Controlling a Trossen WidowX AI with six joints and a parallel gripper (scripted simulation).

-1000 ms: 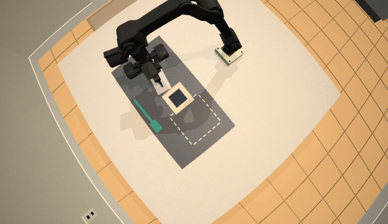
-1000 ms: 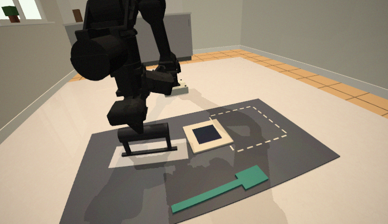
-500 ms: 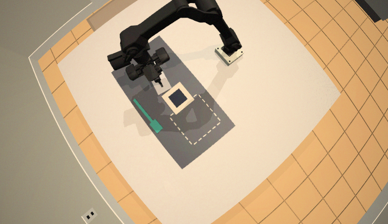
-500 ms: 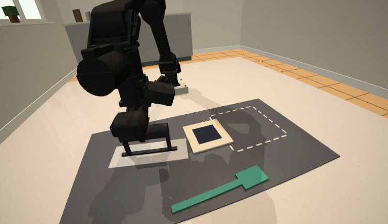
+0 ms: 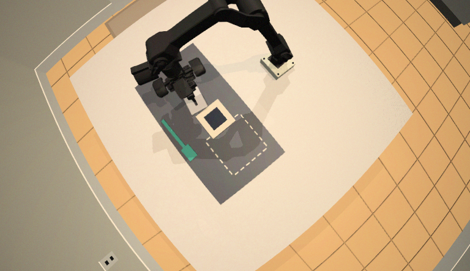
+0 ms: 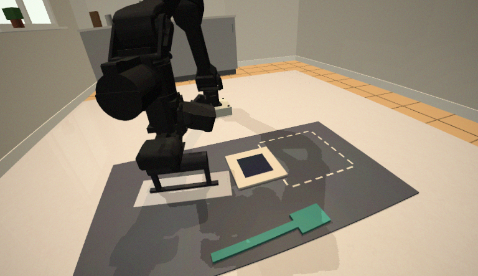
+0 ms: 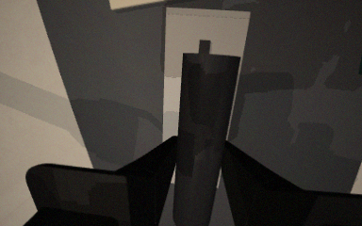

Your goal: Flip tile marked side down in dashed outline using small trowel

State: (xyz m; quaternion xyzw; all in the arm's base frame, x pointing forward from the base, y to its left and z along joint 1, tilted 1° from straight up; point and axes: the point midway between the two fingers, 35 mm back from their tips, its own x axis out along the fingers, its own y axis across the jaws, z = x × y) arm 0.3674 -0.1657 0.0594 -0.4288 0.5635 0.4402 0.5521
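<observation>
Right now the grey mat is 130 mm to the left of my gripper tip, 80 mm below it and 30 mm ahead of it. The rest, counted from my gripper tip: tile: 170 mm to the left, 60 mm below; then green trowel: 170 mm ahead, 140 mm to the left, 60 mm below.
</observation>
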